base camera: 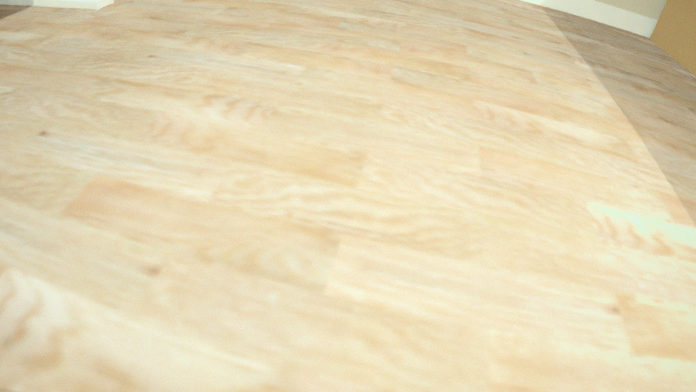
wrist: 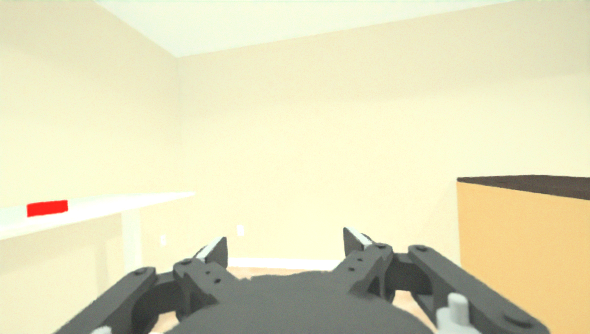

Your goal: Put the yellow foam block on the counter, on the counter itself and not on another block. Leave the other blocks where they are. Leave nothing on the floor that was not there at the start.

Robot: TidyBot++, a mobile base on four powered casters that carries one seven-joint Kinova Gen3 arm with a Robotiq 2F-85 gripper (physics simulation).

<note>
I see my gripper [wrist: 286, 244] and a counter [wrist: 517, 233].
</note>
